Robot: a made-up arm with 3 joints. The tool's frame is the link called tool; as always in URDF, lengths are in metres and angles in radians.
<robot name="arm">
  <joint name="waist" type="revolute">
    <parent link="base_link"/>
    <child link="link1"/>
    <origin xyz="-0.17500 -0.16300 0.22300" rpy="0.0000 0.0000 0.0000"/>
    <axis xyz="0 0 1"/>
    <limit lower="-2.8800" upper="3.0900"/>
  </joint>
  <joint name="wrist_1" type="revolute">
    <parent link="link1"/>
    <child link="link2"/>
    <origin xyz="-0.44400 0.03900 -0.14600" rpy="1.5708 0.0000 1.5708"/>
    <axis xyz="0 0 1"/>
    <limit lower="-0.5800" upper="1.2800"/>
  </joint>
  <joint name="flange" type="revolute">
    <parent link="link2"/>
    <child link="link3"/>
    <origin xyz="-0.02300 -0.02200 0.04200" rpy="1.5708 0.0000 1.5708"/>
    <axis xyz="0 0 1"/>
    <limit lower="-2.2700" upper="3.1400"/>
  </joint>
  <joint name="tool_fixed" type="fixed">
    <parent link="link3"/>
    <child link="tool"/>
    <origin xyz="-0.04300 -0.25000 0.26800" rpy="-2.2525 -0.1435 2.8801"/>
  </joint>
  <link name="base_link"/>
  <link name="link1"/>
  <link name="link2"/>
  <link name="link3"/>
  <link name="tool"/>
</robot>
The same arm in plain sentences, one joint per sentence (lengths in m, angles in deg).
The arm has three revolute joints in a row. What follows holds with every joint at zero, and every direction is one of the base frame's.
Joint 1 is mounted 0.175 m along -x and 0.163 m along -y and 0.223 m along +z from the base frame's origin and rotates about +z, from -165.01 to 177.04 deg.
Joint 2 is mounted 0.444 m along -x and 0.039 m along +y and 0.146 m along -z from joint 1 and rotates about +x, from -33.23 to 73.34 deg.
Joint 3 is mounted 0.042 m along +x and 0.023 m along -y and 0.022 m along -z from joint 2 and rotates about +y, from -130.06 to 179.91 deg.
The tool frame, which is the frame that the pose is given for, is mounted 0.25 m along -x and 0.268 m along +y and 0.043 m along -z from joint 3; its axes are the base frame's turned by roll 169.06, pitch 72.96 and yaw 29.2 deg (as in URDF: about the fixed x, then y, then z).

